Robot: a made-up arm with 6 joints.
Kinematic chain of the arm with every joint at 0, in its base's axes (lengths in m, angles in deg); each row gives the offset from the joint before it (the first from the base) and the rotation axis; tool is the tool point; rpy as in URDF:
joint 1: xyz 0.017 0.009 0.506 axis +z
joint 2: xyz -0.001 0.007 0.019 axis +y
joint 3: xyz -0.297 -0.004 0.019 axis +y
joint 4: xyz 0.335 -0.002 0.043 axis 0.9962 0 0.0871
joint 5: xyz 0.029 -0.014 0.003 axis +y
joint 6: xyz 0.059 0.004 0.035 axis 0.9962 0 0.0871
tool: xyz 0.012 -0.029 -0.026 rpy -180 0 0
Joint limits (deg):
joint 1: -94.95..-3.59
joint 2: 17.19..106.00
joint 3: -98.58..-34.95
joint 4: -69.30..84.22
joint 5: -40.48..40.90
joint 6: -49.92..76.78
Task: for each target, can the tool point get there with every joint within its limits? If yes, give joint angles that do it. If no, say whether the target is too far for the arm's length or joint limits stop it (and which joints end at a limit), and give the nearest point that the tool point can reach.
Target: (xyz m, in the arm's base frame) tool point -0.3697 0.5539 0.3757
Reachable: no: joint limits stop it (at a limit: joint 2, joint 3, joint 5, joint 6) | nearest point -0.1889 0.2991 1.0351 | short by 0.730 m
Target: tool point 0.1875 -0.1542 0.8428
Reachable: yes | joints -45.64 48.44 -58.53 34.09 26.29 34.90
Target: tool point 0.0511 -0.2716 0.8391
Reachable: yes | joints -73.07 55.06 -57.99 38.60 -0.59 -26.97
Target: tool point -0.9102 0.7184 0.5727
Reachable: no: too far | nearest point -0.2655 0.2251 1.0351 | short by 0.934 m
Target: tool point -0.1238 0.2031 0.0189
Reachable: no: joint limits stop it (at a limit: joint 1, joint 2, joint 3, joint 5) | nearest point 0.2562 0.0128 0.3912 | short by 0.565 m
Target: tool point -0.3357 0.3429 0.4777
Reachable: no: joint limits stop it (at a limit: joint 2, joint 3, joint 5, joint 6) | nearest point -0.2413 0.2535 1.0351 | short by 0.572 m
